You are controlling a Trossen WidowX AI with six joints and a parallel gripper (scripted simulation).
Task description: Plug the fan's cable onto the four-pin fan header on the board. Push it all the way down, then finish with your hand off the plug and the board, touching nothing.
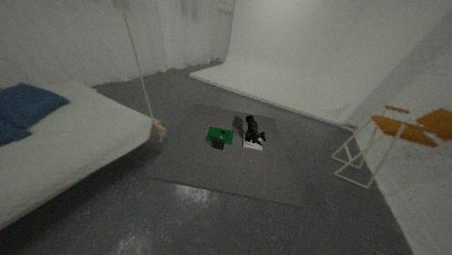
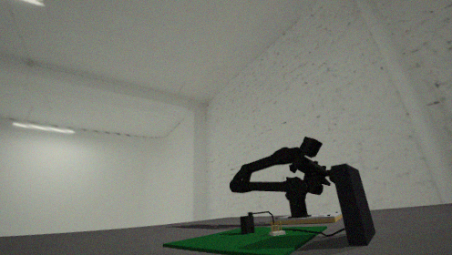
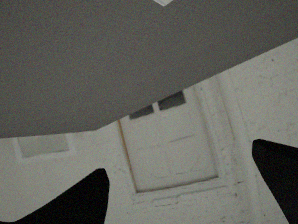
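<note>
Right now my gripper tip is 47 cm short of the black plug, 12 cm to the left of it and 10 cm above it. From my gripper tip the other things lie so: green board (49 cm ahead, 13 cm below, 8 cm to the right); then black fan (46 cm ahead, 12 cm to the left, 6 cm below).
</note>
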